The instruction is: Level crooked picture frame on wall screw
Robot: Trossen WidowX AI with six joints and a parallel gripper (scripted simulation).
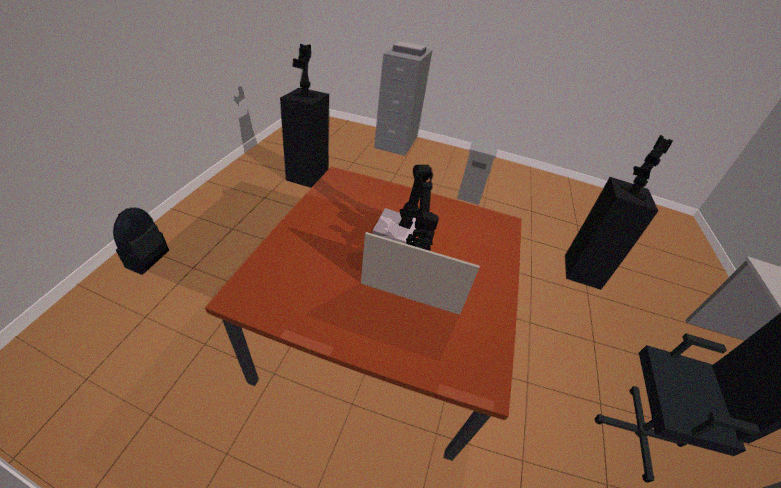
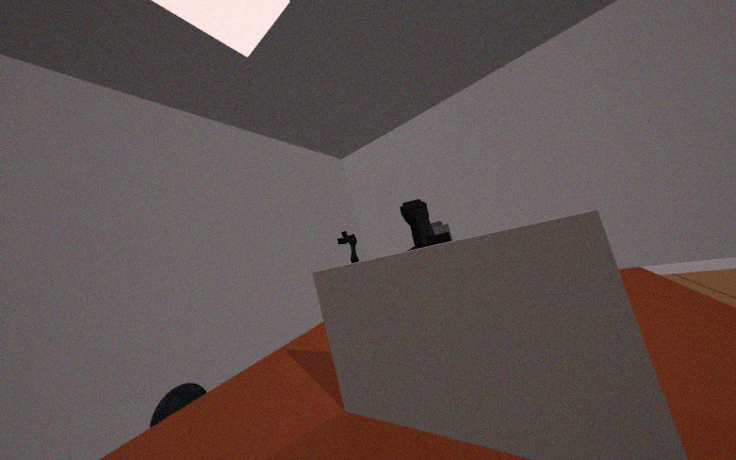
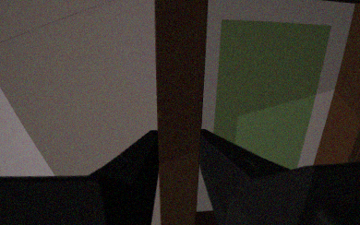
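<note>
My gripper tip is now 10 mm short of the brown picture frame, 10 mm to the right of it and 50 mm above it. From my gripper tip the other things lie so: grey wall panel: 20 mm ahead, 10 mm to the left, 60 mm below.
</note>
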